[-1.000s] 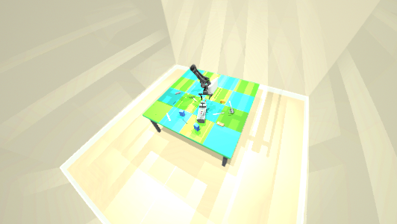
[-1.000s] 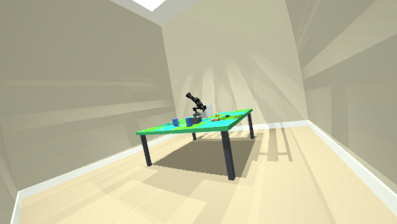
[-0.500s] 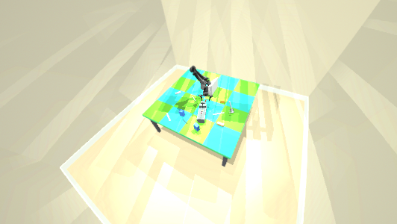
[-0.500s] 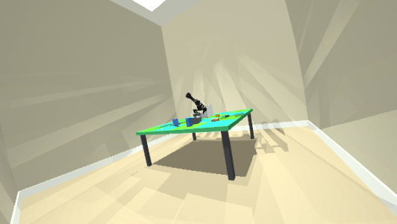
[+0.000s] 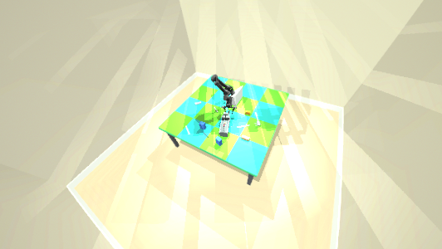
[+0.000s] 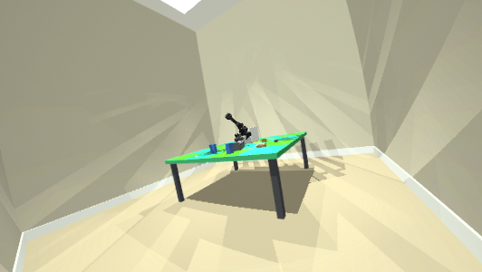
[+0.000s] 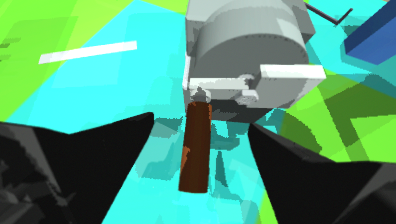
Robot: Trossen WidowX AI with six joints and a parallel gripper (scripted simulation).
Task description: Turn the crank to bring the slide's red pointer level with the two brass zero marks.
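My gripper tip is 20 mm past the crank handle and 20 mm below it. Round my gripper tip: red pointer (190 mm ahead, 50 mm to the left, 20 mm above); then orange piece (170 mm behind, 180 mm to the left, 40 mm below); then tan block (190 mm ahead, 310 mm to the left, 50 mm below).
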